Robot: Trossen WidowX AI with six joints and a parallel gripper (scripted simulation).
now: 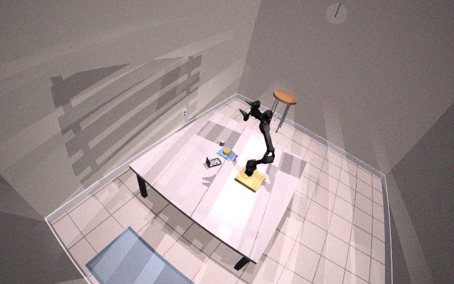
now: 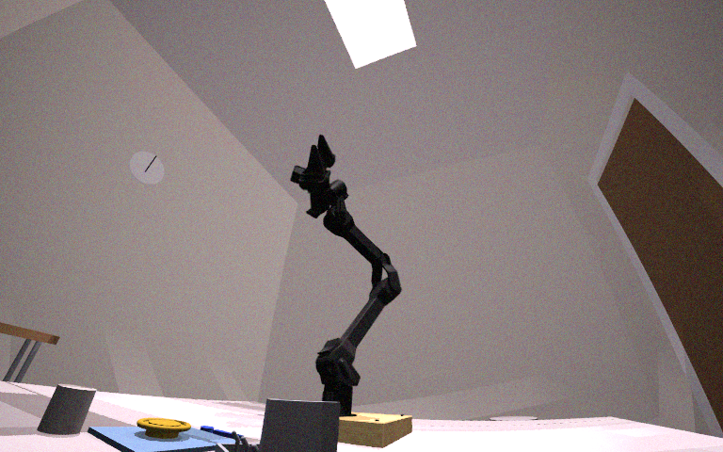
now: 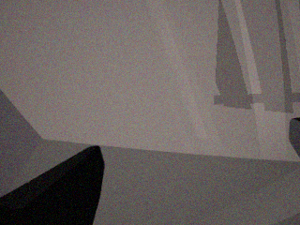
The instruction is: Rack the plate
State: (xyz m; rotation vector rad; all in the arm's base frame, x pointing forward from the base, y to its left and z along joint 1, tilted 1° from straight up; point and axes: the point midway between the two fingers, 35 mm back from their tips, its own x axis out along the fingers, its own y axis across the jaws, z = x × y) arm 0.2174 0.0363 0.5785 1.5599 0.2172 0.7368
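My gripper tip is 620 mm above the yellow plate, 100 mm to the left of it and 90 mm short of it. Round my gripper tip: grey dish rack 610 mm below, 100 mm to the left, 60 mm ahead; then blue mat 630 mm below, 100 mm to the right, 80 mm ahead; then cup 610 mm below, 190 mm ahead, 150 mm to the right.
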